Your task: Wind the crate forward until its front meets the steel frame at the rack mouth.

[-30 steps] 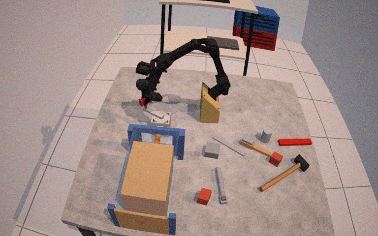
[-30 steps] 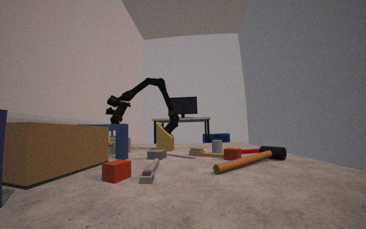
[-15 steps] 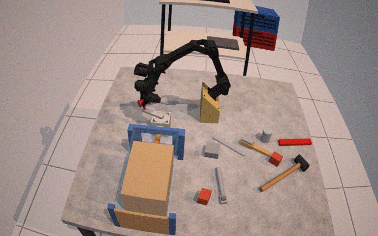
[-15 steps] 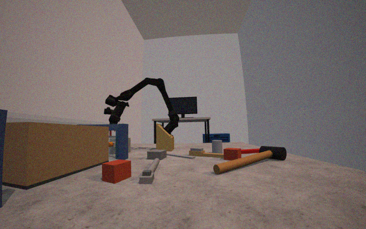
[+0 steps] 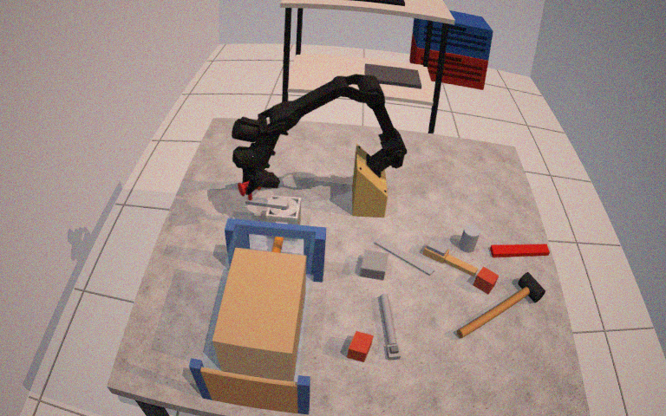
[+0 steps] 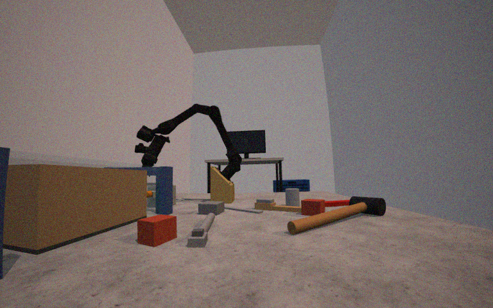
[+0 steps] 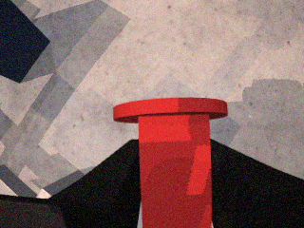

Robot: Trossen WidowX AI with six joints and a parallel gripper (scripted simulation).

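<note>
My gripper tip is now 5 cm to the right of the grey crank arm, 3 cm above it and 1 cm past it. The rest, counted from my gripper tip: grey winch 10 cm to the left, 10 cm below, 2 cm behind; red knob 1 cm to the left, 1 cm behind; blue frame 16 cm ahead, 11 cm to the left, 3 cm below.
</note>
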